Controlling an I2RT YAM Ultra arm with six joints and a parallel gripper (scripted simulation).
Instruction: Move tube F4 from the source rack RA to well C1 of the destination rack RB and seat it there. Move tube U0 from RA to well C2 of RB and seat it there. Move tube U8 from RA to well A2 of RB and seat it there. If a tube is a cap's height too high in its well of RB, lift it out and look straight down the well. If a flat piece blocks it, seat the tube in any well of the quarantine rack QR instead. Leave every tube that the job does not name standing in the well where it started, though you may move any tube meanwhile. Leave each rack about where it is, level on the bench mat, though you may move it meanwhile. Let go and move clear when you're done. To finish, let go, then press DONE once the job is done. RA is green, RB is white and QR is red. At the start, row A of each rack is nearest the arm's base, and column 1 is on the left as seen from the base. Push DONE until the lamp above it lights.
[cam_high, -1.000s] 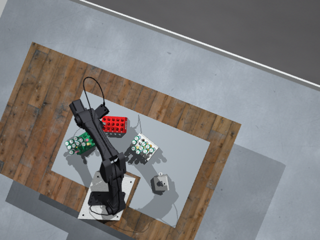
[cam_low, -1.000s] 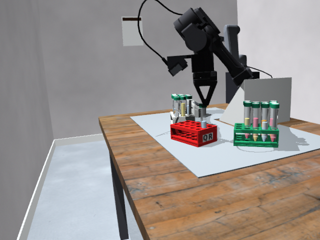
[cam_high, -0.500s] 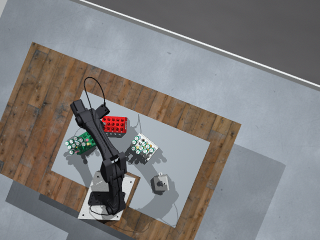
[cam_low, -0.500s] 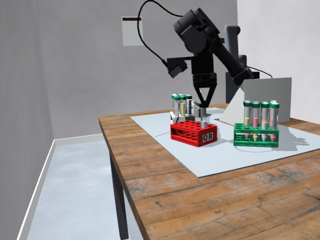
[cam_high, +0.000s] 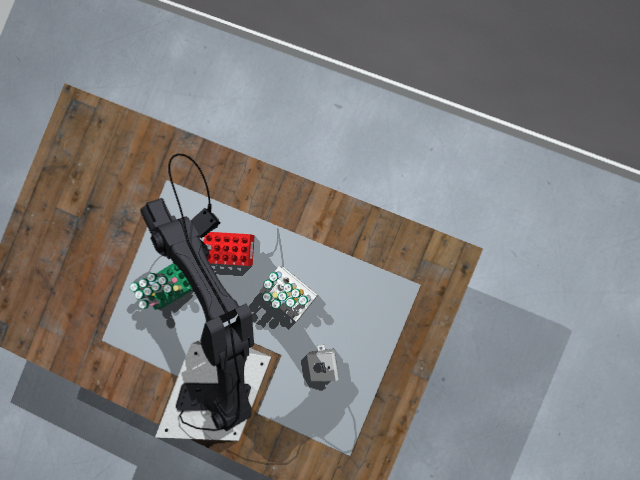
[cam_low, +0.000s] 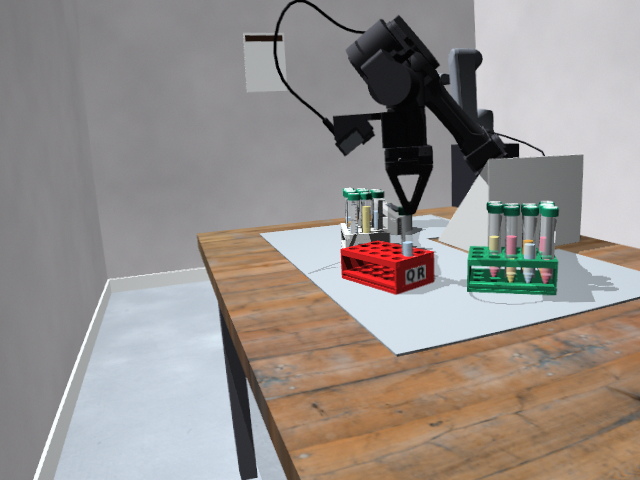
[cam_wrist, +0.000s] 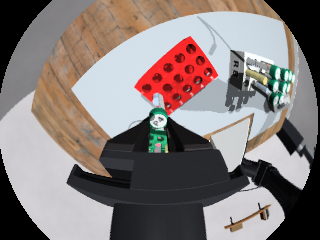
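The tube is 6 cm below my hand and 1 cm ahead of it. The rest, counted from my hand: red rack QR 10 cm below, 5 cm to the right, 1 cm ahead; tube with yellow filling 20 cm to the right, 6 cm below, 3 cm behind; white rack RB 25 cm to the right, 10 cm below, 5 cm behind.
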